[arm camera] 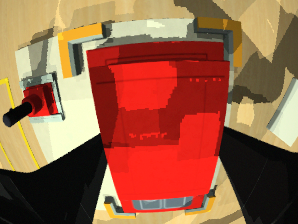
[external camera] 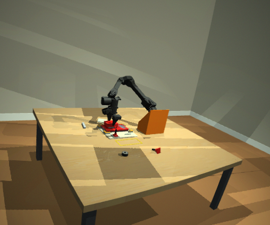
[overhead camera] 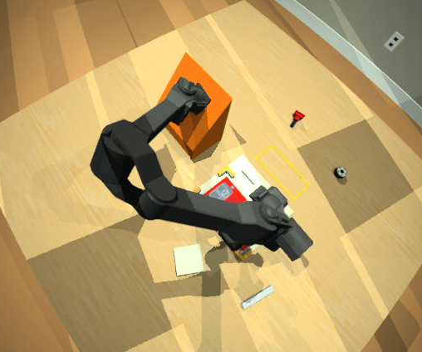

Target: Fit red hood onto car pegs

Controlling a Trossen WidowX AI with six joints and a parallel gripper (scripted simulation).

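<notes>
Right now the grey engine block is 3 cm below my gripper tip. Round my gripper tip: grey bar 19 cm ahead, 8 cm to the right, 5 cm below; red hood 1 cm above; white pad 19 cm to the right, 5 cm below.
</notes>
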